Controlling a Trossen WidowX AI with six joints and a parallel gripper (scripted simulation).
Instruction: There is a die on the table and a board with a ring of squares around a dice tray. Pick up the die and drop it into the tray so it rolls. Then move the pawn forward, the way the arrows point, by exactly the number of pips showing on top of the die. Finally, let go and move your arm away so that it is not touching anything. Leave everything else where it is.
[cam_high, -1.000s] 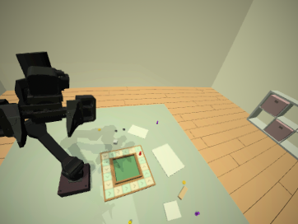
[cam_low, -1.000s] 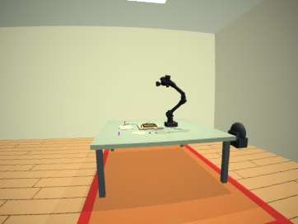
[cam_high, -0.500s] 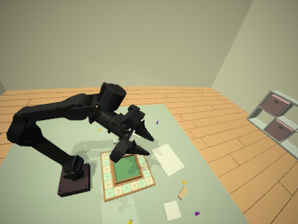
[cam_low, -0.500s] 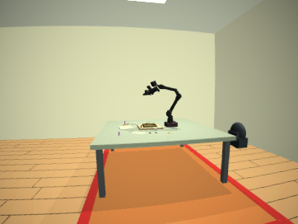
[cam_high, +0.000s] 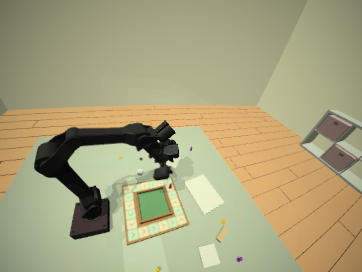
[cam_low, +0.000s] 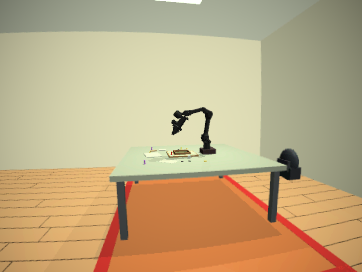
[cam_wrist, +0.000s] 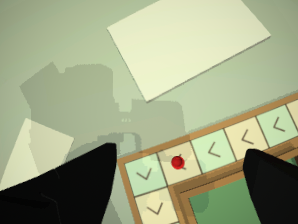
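The white die lies 150 mm behind my gripper tip, 140 mm to the left of it and 200 mm below it. From my gripper tip the other things lie so: red pawn 10 mm ahead, 10 mm to the left, 180 mm below; white sheet 200 mm ahead, 50 mm to the right, 200 mm below; green dice tray 90 mm behind, 70 mm to the right, 200 mm below.
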